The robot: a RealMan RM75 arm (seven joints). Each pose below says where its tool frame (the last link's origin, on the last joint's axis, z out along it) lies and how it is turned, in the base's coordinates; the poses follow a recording.
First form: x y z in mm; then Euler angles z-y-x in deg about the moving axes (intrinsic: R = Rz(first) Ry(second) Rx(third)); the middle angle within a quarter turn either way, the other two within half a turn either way.
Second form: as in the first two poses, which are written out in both.
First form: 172 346 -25 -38.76 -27.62 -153.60
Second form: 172 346 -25 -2.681 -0.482 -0.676
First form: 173 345 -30 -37.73 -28.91 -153.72
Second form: 173 345 -30 -2.683 -0.505 -0.659
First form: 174 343 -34 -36.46 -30.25 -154.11
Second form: 174 343 -34 -2.690 -0.528 -0.636
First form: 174 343 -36 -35.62 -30.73 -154.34
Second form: 174 343 -36 -2.694 -0.536 -0.622
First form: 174 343 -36 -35.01 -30.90 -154.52
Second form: 174 343 -36 -2.697 -0.539 -0.611
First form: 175 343 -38 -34.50 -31.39 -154.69
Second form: 175 343 -38 -2.700 -0.548 -0.602
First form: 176 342 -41 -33.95 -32.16 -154.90
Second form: 176 342 -41 -2.704 -0.561 -0.593
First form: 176 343 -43 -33.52 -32.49 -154.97
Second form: 176 343 -43 -2.705 -0.567 -0.585
